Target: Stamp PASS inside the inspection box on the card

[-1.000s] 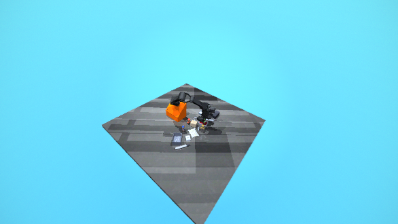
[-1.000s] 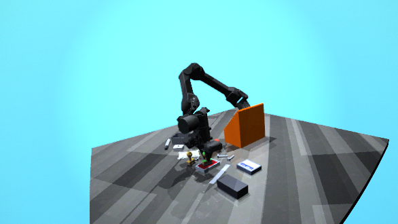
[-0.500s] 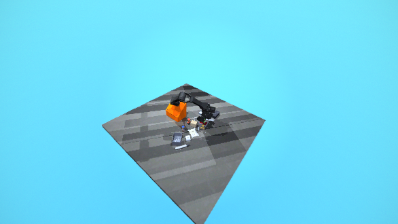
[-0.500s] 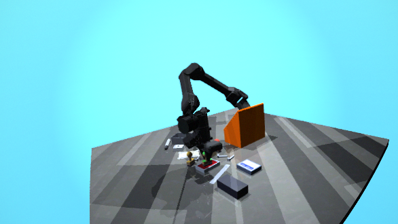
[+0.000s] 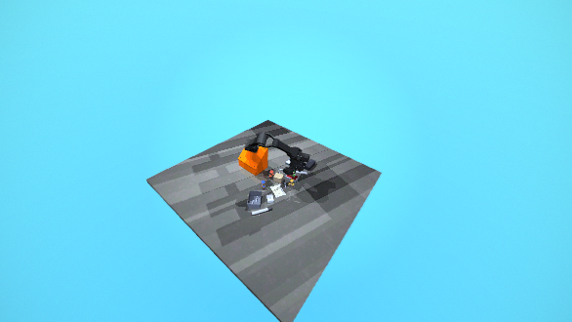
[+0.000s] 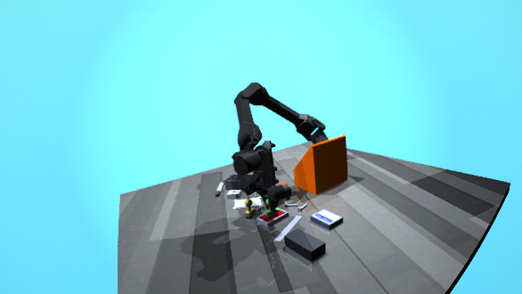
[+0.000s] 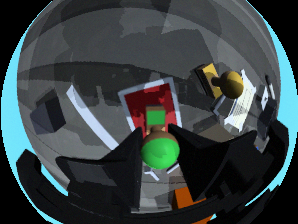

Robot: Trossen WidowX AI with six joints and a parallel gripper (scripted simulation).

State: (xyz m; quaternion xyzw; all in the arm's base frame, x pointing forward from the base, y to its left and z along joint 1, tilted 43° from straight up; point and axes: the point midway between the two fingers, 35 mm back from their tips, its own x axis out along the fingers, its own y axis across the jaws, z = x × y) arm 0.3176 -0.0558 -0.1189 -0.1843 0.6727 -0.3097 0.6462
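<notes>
Now: the red ink pad 30 mm below my gripper tip. Also, from my gripper tip: green-knobbed PASS stamp: right at my gripper tip; then grey strip: 80 mm to the left, 40 mm below; then yellow-brown knobbed stamp: 80 mm to the right, 30 mm ahead, 20 mm below.
</notes>
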